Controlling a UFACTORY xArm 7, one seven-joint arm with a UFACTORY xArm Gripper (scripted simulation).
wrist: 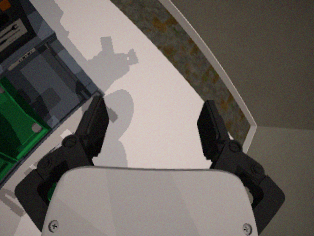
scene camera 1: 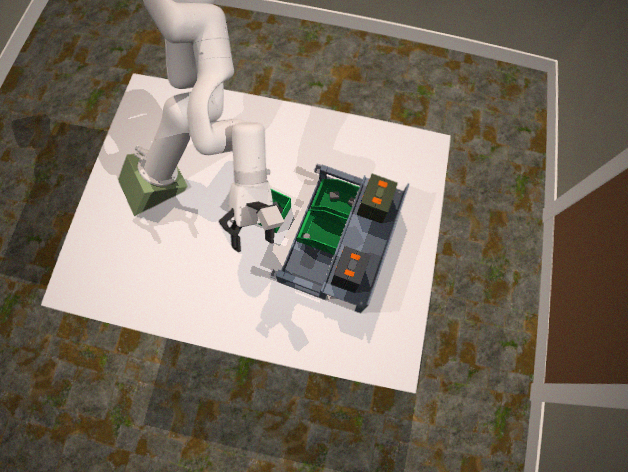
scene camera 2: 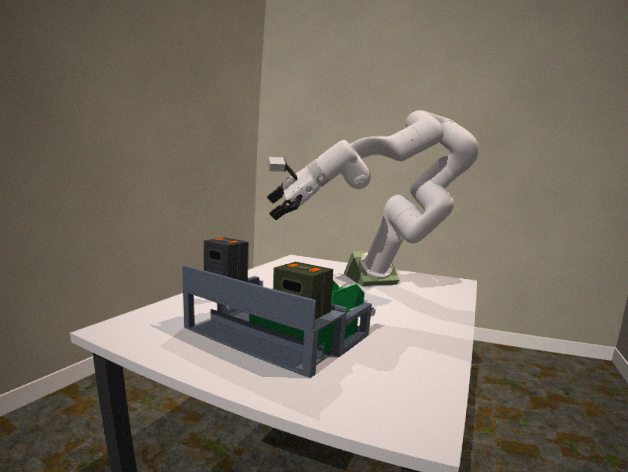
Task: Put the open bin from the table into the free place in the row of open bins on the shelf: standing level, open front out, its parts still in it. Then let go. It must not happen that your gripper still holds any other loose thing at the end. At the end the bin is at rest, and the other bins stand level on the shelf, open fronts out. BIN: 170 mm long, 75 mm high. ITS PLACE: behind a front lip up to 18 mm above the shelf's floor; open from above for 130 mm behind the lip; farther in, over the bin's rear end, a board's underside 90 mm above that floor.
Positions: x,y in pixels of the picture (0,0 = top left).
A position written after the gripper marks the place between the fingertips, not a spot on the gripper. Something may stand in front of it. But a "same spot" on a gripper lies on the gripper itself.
gripper: wrist; scene camera 1 253,246; scene camera 2
same spot on gripper: (wrist: 31,192) = (scene camera 2: 294,203)
